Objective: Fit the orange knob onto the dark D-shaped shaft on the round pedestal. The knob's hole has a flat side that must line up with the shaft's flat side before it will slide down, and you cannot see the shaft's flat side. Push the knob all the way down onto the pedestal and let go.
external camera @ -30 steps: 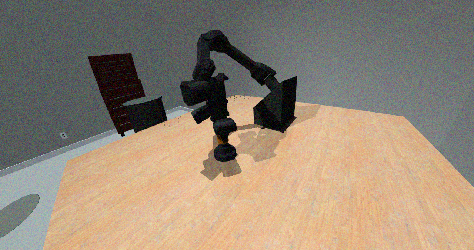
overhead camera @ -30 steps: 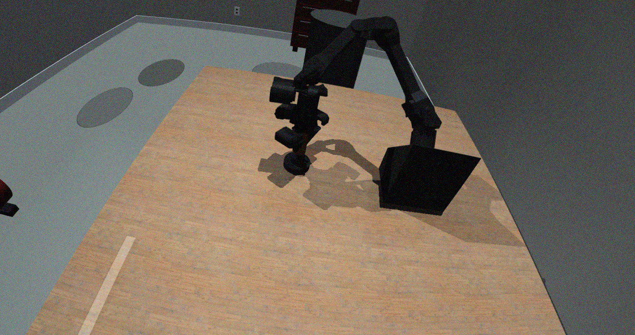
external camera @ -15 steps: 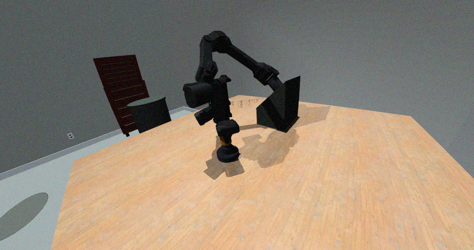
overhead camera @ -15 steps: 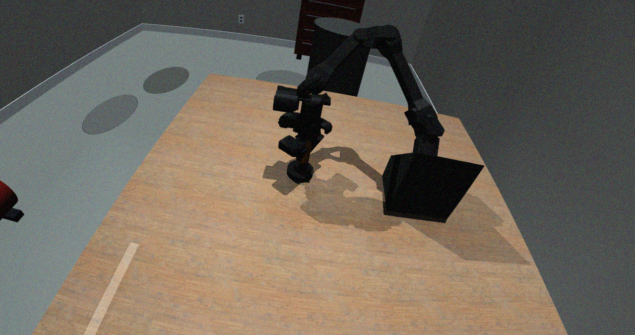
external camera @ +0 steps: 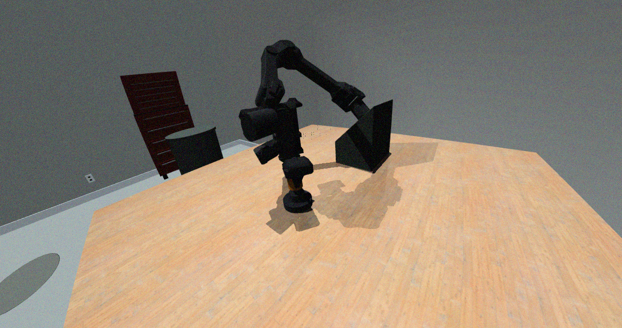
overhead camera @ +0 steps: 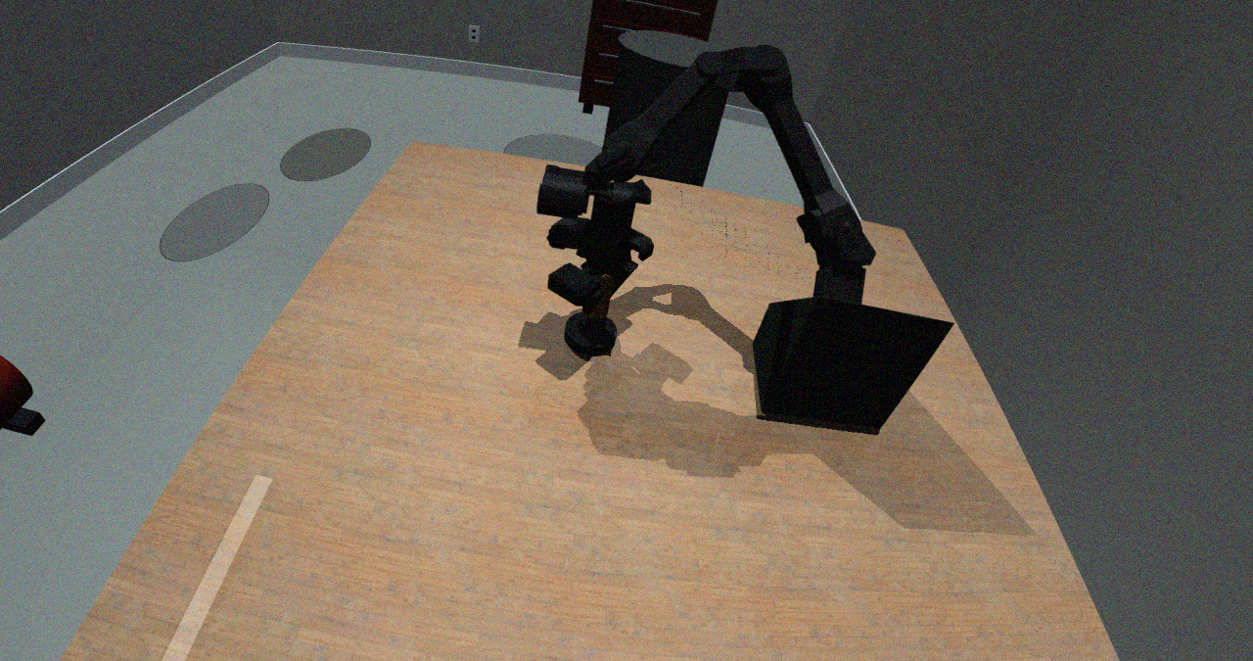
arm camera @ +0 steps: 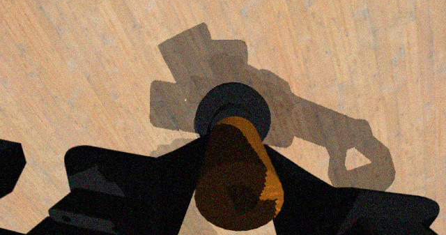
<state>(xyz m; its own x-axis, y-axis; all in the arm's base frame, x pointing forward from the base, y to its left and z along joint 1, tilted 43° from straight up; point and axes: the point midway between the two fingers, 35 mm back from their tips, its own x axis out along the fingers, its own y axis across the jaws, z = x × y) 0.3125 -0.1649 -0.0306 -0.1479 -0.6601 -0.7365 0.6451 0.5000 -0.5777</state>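
Now: the orange knob 2 cm above my gripper tip. From my gripper tip the other things lie so: dark round pedestal 4 cm below.
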